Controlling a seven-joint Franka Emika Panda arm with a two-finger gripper.
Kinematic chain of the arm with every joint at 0, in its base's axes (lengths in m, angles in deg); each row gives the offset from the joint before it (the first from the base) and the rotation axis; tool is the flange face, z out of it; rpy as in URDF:
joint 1: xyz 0 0 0.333 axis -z
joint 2: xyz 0 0 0 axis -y
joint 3: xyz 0 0 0.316 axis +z
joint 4: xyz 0.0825 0 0 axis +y
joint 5: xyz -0.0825 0 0.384 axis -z
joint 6: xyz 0 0 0 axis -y
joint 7: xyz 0.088 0 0 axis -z
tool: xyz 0 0 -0.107 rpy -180 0 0
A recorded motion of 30 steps. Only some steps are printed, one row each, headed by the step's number.
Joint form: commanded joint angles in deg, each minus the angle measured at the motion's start. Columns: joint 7, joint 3, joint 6, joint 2, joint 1, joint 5, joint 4.
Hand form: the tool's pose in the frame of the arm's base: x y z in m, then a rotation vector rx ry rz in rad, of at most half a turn. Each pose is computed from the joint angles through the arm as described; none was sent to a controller.
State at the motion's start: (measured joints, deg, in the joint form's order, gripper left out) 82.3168 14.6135 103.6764 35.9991 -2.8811 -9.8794 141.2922
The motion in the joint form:
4: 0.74 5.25 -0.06 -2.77 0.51 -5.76 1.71
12: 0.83 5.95 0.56 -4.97 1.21 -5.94 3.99
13: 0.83 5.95 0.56 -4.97 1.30 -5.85 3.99
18: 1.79 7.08 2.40 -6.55 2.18 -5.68 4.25
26: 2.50 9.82 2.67 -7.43 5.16 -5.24 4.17
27: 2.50 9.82 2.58 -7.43 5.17 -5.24 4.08
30: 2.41 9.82 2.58 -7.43 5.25 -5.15 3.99
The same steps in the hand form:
4: 0.3302 0.1647 0.4607 2.5365 -1.7521 -0.2103
12: 0.3298 0.1598 0.4298 2.4787 -1.7397 -0.2755
13: 0.3301 0.1591 0.4298 2.4772 -1.7406 -0.2738
18: 0.3354 0.1605 0.4191 2.4566 -1.7582 -0.2648
26: 0.3393 0.1587 0.4111 2.4158 -1.7692 -0.2473
27: 0.3394 0.1588 0.4116 2.4160 -1.7690 -0.2475
30: 0.3400 0.1585 0.4123 2.4176 -1.7681 -0.2449

